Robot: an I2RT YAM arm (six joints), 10 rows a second.
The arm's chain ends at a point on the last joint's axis. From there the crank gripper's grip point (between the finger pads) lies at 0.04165 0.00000 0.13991 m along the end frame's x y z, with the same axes.
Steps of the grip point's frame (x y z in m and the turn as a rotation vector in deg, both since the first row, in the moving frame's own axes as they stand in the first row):
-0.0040, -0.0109, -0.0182, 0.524, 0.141, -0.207
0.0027, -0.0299, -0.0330, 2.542, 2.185, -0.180
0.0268, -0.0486, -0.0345, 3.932, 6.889, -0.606
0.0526, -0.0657, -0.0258, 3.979, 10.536, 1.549
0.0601, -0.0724, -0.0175, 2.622, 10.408, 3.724
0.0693, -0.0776, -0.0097, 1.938, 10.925, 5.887
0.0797, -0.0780, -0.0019, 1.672, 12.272, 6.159
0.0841, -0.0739, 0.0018, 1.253, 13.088, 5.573
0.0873, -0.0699, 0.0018, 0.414, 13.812, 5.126
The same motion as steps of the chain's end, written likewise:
-0.0043, -0.0095, -0.0181, 0.524, 0.141, -0.207
-0.0026, -0.0236, -0.0312, 2.542, 2.185, -0.180
0.0104, -0.0387, -0.0282, 3.932, 6.889, -0.606
0.0276, -0.0578, -0.0155, 3.979, 10.536, 1.549
0.0354, -0.0697, -0.0076, 2.622, 10.408, 3.724
0.0436, -0.0786, 0.0007, 1.938, 10.925, 5.887
0.0510, -0.0801, 0.0101, 1.672, 12.272, 6.159
0.0536, -0.0765, 0.0148, 1.253, 13.088, 5.573
0.0553, -0.0741, 0.0158, 0.414, 13.812, 5.126

